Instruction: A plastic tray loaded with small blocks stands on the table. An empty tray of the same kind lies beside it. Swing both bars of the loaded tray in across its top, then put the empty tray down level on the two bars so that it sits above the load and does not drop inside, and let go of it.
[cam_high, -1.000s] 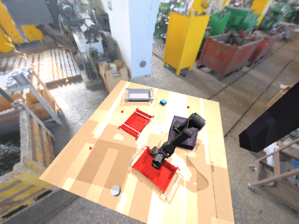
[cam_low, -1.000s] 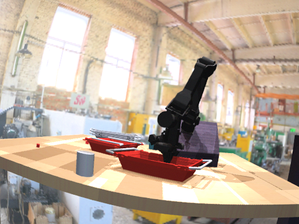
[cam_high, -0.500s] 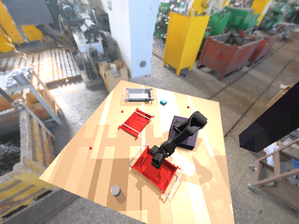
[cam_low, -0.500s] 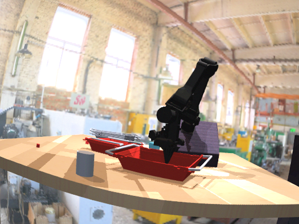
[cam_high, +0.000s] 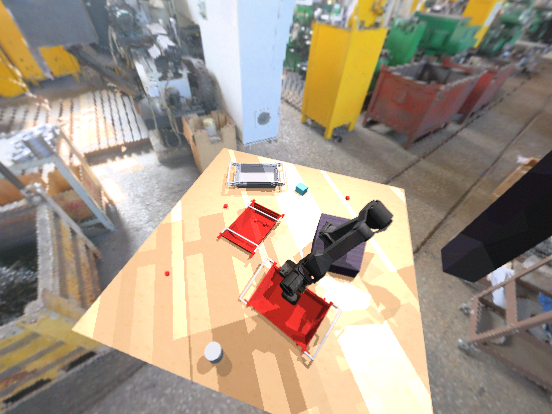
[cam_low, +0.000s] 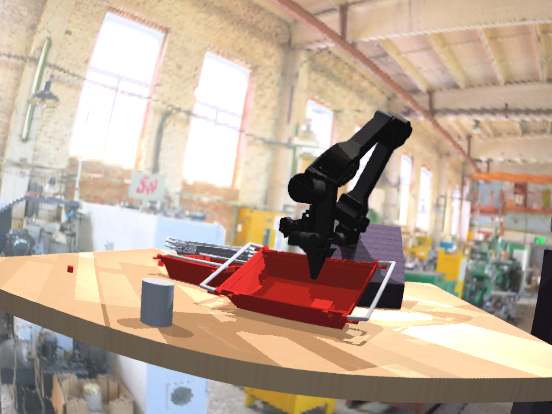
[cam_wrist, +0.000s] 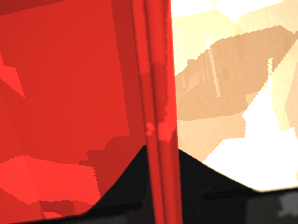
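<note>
Right now my gripper tip is 80 mm to the right of the red tray and 20 mm short of it. From my gripper tip the other things lie so: cyan block (630 mm to the right, 200 mm ahead, 60 mm below); grey cylinder (320 mm to the left, 200 mm ahead, 40 mm below).
</note>
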